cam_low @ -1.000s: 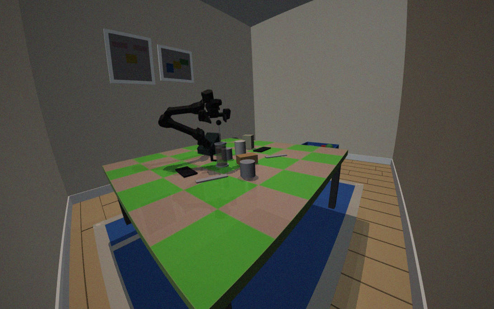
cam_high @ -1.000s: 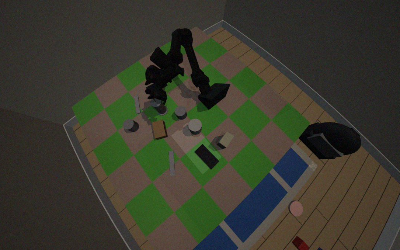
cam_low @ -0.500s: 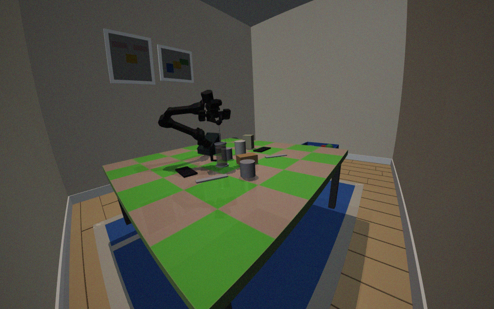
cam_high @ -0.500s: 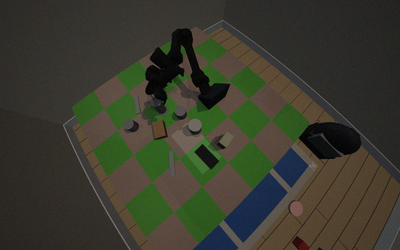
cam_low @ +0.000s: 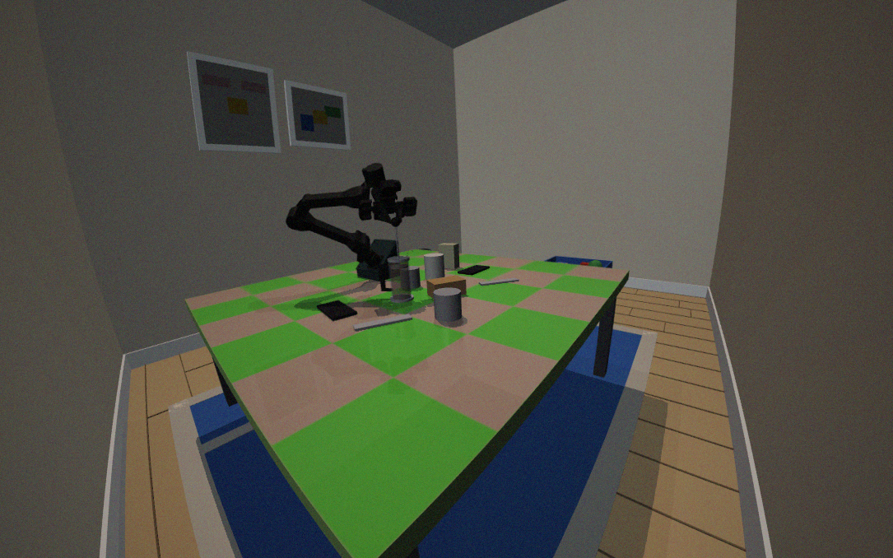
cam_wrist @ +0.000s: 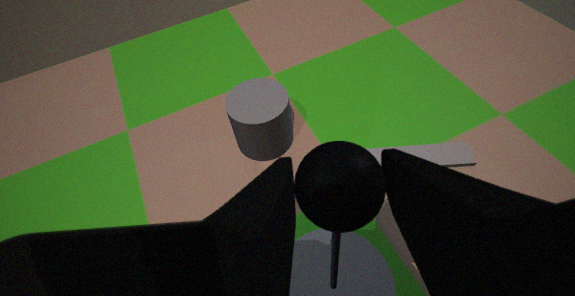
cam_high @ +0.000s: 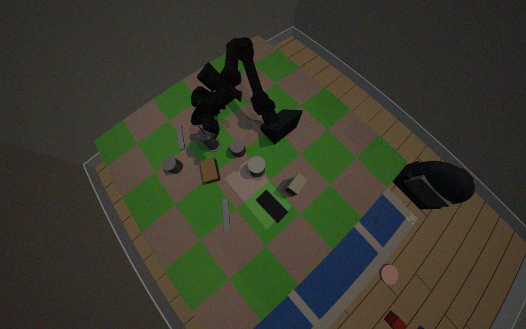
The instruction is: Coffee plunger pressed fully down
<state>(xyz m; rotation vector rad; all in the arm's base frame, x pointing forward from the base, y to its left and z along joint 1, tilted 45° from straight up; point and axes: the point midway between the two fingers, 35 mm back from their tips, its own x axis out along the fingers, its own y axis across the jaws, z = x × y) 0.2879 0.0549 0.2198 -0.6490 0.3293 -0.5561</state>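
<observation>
The coffee press lies 2 cm behind my gripper tip and 13 cm below it. From my gripper tip the other things lie so: tan box: 8 cm ahead, 12 cm to the left, 22 cm below; then cream block: 18 cm behind, 44 cm to the left, 19 cm below.
</observation>
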